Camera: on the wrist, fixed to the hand. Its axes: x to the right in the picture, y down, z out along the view.
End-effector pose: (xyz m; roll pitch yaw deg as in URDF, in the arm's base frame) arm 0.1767 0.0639 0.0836 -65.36 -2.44 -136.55
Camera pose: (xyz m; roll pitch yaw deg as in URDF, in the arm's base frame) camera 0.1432 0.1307 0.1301 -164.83 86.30 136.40
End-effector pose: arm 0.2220 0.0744 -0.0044 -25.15 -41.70 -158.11
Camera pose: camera 0.1976 0.1565 -0.0249 -43.21 38.73 -108.45
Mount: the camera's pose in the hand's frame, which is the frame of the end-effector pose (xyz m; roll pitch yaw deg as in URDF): -0.0196 -0.0729 -0.0453 13.28 28.31 92.55
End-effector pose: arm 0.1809 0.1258 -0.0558 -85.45 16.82 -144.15
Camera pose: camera 0.1501 0.1664 0.0160 152.11 59.76 88.99
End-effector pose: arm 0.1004 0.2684 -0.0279 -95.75 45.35 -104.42
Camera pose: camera 0.0536 0.2380 0.0402 130.30 33.62 117.84
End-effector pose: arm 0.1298 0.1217 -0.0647 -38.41 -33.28 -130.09
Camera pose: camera 0.0786 0.1933 -0.0673 -45.43 52.09 -90.14
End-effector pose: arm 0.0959 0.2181 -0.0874 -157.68 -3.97 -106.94
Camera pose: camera 0.1511 0.2268 -0.0193 -163.71 -5.84 160.39
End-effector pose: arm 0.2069 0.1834 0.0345 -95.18 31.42 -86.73
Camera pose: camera 0.1698 0.1580 0.1102 142.72 43.67 142.98
